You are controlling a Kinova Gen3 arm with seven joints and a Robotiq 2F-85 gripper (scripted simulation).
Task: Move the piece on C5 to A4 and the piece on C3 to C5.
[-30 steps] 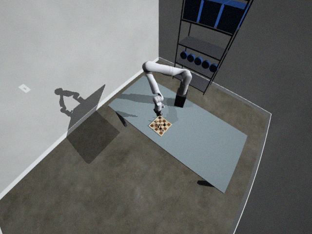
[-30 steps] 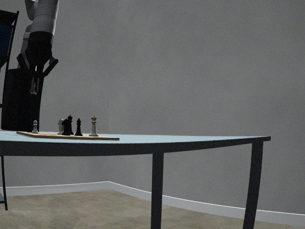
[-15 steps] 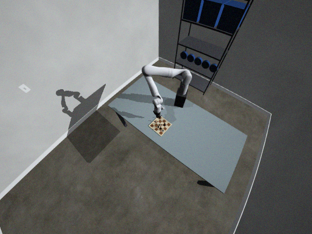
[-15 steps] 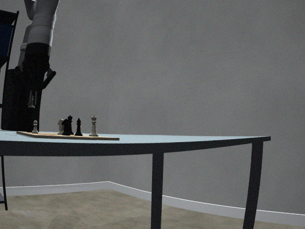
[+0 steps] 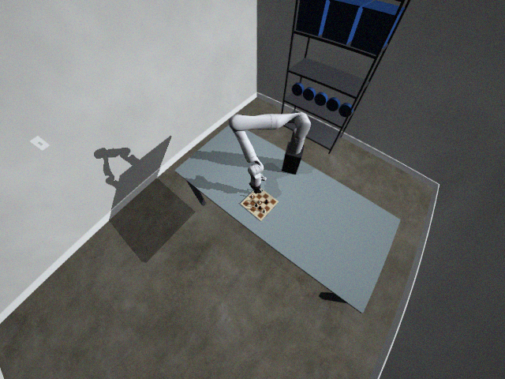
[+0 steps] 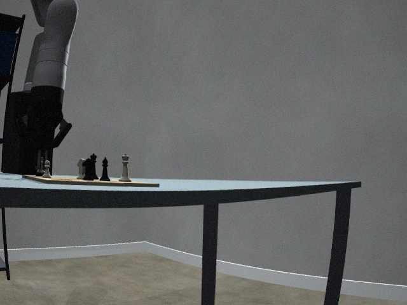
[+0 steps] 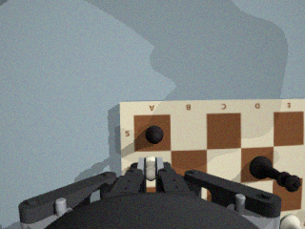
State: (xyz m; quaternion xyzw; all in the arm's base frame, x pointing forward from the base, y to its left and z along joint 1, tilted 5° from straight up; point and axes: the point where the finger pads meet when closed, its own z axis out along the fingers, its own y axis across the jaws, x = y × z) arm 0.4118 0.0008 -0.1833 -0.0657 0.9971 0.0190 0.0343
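The black pawn lies 30 mm behind my hand and 20 mm below it. From my hand the other things lie so: black bishop 60 mm ahead, 120 mm to the left, 10 mm below; then chessboard 30 mm ahead, 80 mm to the left, 40 mm below.
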